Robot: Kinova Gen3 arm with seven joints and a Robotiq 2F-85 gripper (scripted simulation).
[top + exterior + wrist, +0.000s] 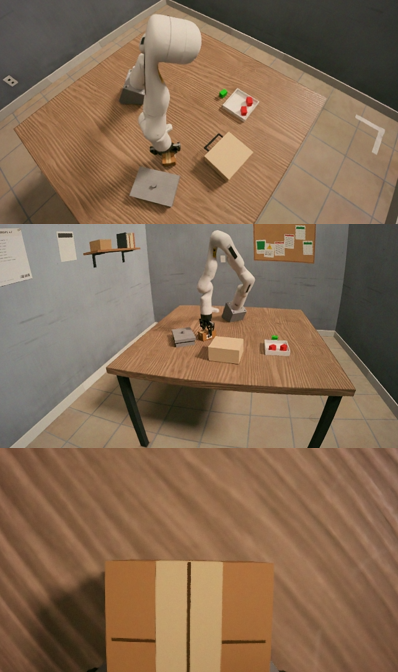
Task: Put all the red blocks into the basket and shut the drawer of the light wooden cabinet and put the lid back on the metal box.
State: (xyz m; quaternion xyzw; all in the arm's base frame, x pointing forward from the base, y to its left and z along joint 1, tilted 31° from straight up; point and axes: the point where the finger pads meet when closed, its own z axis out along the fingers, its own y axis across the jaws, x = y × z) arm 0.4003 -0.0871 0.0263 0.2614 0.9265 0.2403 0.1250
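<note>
The blue block lies 2 cm below my hand, 2 cm ahead of it and 1 cm to the right of it. From my hand the other things lie so: grey lid: 13 cm to the right, 10 cm ahead, 1 cm above; then grey metal box: 13 cm to the right, 10 cm ahead, 1 cm below; then brown cardboard box: right at my hand.
</note>
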